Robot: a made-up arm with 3 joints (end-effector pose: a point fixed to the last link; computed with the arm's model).
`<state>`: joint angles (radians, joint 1 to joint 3).
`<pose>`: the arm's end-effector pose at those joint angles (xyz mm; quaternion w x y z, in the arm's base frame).
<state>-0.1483 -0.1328 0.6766</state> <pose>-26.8 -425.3 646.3 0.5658 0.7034 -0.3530 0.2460</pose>
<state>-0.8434 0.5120 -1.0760</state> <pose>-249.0 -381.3 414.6 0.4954 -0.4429 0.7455 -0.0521</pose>
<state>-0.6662 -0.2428 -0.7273</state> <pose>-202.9 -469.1 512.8 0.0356 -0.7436 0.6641 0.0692</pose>
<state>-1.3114 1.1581 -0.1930</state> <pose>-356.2 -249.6 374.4 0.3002 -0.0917 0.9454 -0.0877</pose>
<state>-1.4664 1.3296 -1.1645</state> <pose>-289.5 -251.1 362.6 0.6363 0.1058 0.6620 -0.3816</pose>
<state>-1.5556 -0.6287 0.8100</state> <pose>-375.4 -361.9 582.9 0.6598 0.5049 -0.4999 -0.2446</pose>
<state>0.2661 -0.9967 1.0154</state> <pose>98.6 -198.6 692.2 0.7240 0.3910 0.1841 0.5376</pose>
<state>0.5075 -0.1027 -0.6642</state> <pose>137.5 -314.7 593.9 0.0488 0.9797 -0.1910 0.0362</pose>
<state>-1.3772 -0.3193 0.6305</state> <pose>-382.9 -378.0 570.7 0.5475 0.5009 -0.6447 -0.1833</pose>
